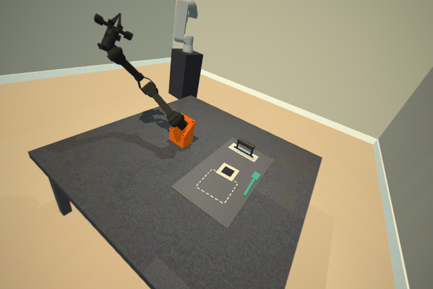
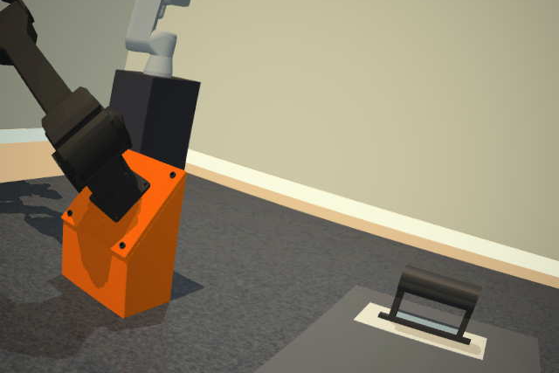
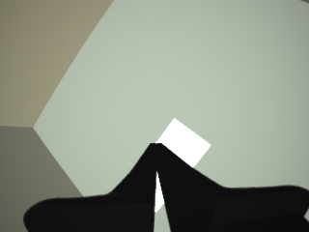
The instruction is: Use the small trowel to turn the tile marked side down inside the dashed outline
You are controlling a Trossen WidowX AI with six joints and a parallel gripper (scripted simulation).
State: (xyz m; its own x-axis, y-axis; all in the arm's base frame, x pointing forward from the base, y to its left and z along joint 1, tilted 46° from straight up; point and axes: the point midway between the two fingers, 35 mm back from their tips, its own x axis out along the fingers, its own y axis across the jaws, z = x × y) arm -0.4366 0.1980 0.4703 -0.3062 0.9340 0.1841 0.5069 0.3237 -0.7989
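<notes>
Right now the dark handled tool is 750 mm ahead of my gripper tip, 460 mm to the left of it and 640 mm below it. The rest, counted from my gripper tip: grey mat (790 mm ahead, 240 mm to the left, 690 mm below); then cream tile (780 mm ahead, 220 mm to the left, 670 mm below); then teal trowel (920 mm ahead, 280 mm to the left, 670 mm below).
</notes>
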